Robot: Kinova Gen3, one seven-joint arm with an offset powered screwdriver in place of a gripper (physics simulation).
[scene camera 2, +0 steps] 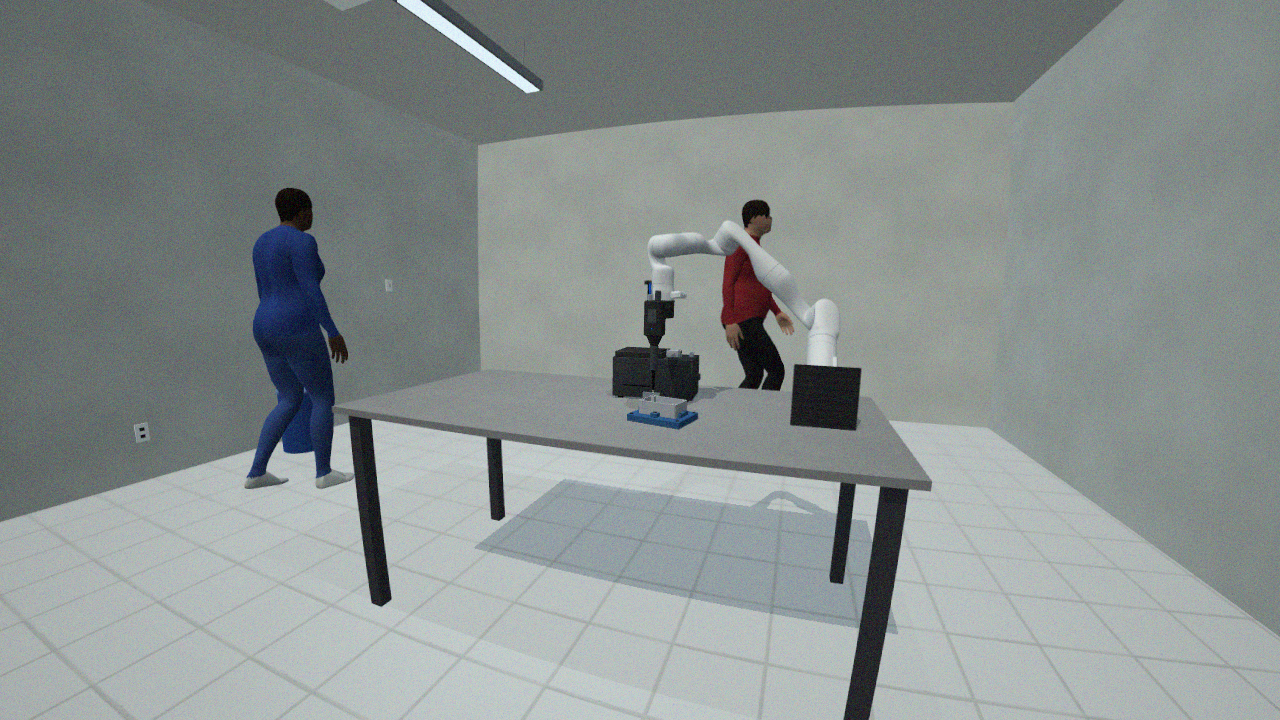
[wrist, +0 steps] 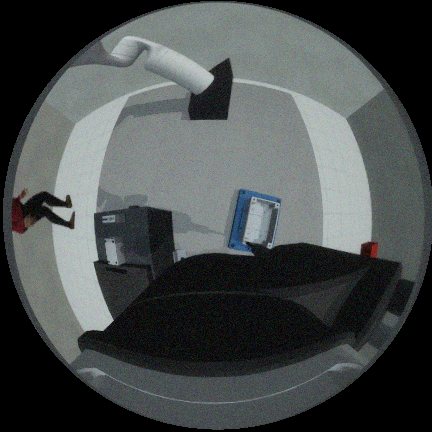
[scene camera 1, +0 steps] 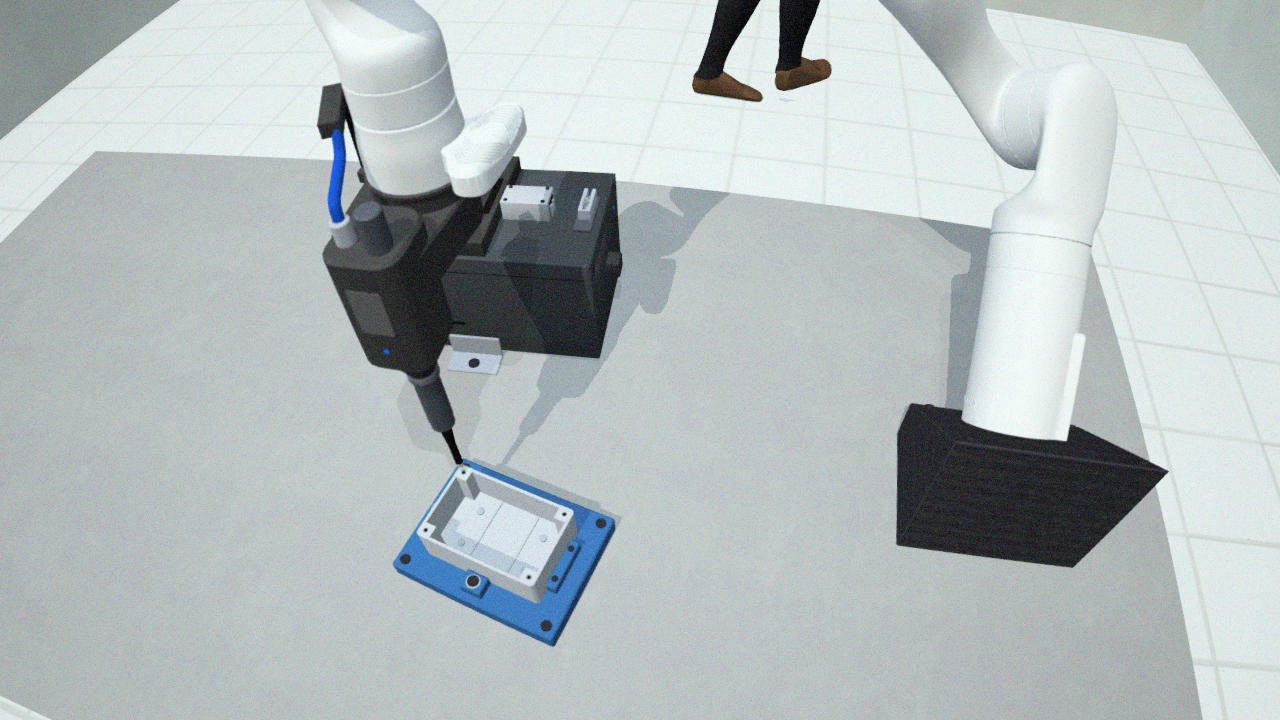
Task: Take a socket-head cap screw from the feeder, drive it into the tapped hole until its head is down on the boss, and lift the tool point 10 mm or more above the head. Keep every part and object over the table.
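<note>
The white open housing (scene camera 1: 483,565) (scene camera 2: 663,407) (wrist: 257,220) sits on a blue fixture plate (scene camera 1: 586,557) (scene camera 2: 637,417) (wrist: 239,220). Its corner bosses have dark holes. The black feeder (scene camera 1: 532,308) (scene camera 2: 631,372) (wrist: 161,235) stands behind it. My screwdriver tip (scene camera 1: 460,461) (scene camera 2: 652,391) (wrist: 248,244) points down at the housing's back left corner boss in scene camera 1, at or very close above it. A screw at the tip is too small to make out, and whether the tip touches anything cannot be told. The tool has no fingers.
A metal bracket (scene camera 1: 474,356) is at the feeder's front. A black block (scene camera 1: 1011,492) (scene camera 2: 825,395) (wrist: 212,102) carries the arm's base at the table's right. One person in red (scene camera 2: 747,286) stands behind the table (scene camera 2: 537,416), another in blue (scene camera 2: 290,286) to the left.
</note>
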